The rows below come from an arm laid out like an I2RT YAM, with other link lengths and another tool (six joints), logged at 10 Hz.
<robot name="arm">
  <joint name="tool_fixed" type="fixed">
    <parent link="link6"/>
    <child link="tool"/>
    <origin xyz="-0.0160 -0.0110 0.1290" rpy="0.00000 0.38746 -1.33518"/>
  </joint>
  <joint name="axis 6" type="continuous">
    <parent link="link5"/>
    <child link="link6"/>
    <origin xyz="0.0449 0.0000 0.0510" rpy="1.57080 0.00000 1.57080"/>
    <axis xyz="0 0 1"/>
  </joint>
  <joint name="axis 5" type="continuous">
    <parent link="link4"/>
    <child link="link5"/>
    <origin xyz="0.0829 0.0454 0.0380" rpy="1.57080 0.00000 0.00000"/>
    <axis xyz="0 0 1"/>
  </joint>
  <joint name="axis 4" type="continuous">
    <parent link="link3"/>
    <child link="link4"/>
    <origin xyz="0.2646 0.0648 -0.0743" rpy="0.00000 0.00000 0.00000"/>
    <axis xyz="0 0 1"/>
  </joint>
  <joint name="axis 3" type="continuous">
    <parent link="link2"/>
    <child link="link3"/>
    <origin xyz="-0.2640 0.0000 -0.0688" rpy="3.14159 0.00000 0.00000"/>
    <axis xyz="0 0 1"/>
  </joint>
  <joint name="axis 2" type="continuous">
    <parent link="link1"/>
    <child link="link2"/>
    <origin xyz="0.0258 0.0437 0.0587" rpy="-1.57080 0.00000 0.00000"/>
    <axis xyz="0 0 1"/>
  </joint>
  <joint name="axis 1" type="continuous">
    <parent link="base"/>
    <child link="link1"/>
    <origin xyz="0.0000 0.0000 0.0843" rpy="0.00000 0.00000 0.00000"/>
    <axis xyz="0 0 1"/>
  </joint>
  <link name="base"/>
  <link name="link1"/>
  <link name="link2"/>
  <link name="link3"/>
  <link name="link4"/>
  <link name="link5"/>
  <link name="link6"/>
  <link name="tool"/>
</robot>
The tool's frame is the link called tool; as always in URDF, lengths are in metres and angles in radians. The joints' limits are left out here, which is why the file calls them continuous.
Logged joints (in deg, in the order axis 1, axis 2, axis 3, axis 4, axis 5, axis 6), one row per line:
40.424 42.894 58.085 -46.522 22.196 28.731
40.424 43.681 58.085 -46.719 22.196 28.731
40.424 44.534 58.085 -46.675 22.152 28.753
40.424 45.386 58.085 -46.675 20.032 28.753
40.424 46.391 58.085 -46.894 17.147 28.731
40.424 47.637 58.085 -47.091 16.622 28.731
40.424 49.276 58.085 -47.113 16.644 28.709
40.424 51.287 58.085 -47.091 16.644 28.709
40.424 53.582 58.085 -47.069 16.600 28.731
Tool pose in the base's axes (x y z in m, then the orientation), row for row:
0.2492 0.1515 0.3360 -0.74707 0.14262 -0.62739 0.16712
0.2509 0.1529 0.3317 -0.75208 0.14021 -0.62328 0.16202
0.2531 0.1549 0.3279 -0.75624 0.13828 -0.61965 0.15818
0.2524 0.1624 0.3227 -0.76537 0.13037 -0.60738 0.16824
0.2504 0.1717 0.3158 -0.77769 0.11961 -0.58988 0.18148
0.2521 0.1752 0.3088 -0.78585 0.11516 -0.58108 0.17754
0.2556 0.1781 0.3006 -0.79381 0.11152 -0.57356 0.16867
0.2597 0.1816 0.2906 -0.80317 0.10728 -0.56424 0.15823
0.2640 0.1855 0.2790 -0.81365 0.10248 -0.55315 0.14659
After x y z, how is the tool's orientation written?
As a quaternion, x y z w.
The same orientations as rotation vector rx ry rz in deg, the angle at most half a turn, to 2 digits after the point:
-121.81 23.25 -102.30
-122.97 22.93 -101.91
-123.92 22.66 -101.54
-124.72 21.24 -98.97
-125.81 19.35 -95.43
-127.40 18.67 -94.21
-129.32 18.17 -93.44
-131.60 17.58 -92.45
-134.19 16.90 -91.23

